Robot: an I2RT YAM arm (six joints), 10 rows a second.
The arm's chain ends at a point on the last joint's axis. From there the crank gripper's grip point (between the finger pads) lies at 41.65 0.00 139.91 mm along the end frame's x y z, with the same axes.
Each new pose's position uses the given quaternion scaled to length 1; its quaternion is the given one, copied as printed.
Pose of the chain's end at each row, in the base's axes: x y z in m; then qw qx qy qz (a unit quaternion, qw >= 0):
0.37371 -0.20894 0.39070 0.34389 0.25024 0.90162 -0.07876
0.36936 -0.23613 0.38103 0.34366 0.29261 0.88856 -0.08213
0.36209 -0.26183 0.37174 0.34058 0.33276 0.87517 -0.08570
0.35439 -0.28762 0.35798 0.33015 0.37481 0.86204 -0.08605
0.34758 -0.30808 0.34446 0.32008 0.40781 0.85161 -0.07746
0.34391 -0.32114 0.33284 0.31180 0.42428 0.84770 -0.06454
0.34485 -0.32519 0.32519 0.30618 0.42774 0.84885 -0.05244
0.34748 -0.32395 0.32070 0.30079 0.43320 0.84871 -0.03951
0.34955 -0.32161 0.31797 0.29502 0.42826 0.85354 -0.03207
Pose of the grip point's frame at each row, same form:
0.42837 -0.23635 0.25815 0.34389 0.25024 0.90162 -0.07876
0.42340 -0.26538 0.24862 0.34366 0.29261 0.88856 -0.08213
0.41475 -0.29270 0.23914 0.34058 0.33276 0.87517 -0.08570
0.40413 -0.31845 0.22425 0.33015 0.37481 0.86204 -0.08605
0.39575 -0.33620 0.20956 0.32008 0.40781 0.85161 -0.07746
0.39165 -0.34518 0.19700 0.31180 0.42428 0.84770 -0.06454
0.39270 -0.34538 0.18876 0.30618 0.42774 0.84885 -0.05244
0.39564 -0.34016 0.18385 0.30079 0.43320 0.84871 -0.03951
0.39705 -0.33496 0.18058 0.29502 0.42826 0.85354 -0.03207

